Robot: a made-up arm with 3 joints.
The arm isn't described. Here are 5 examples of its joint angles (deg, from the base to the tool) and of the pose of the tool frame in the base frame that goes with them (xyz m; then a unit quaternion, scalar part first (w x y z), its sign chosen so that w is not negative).
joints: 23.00 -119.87 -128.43
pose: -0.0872 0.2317 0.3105 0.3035 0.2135 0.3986 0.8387
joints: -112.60 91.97 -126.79
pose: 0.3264 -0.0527 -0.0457 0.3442 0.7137 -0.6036 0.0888
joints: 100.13 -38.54 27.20
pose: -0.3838 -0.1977 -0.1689 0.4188 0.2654 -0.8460 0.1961
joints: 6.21 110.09 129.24
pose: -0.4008 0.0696 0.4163 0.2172 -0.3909 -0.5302 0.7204
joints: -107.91 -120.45 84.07
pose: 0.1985 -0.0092 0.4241 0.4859 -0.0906 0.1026 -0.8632
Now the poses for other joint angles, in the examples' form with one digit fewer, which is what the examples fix.
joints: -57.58 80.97 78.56
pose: 0.126 0.223 0.607 0.748 -0.242 -0.138 0.602
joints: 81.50 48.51 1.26
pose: -0.534 0.228 0.091 0.684 -0.314 -0.603 -0.265
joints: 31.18 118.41 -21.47
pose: -0.112 0.346 0.284 0.510 -0.770 -0.043 -0.381
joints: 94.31 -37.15 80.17
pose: -0.294 -0.111 -0.289 0.046 0.316 -0.947 0.039
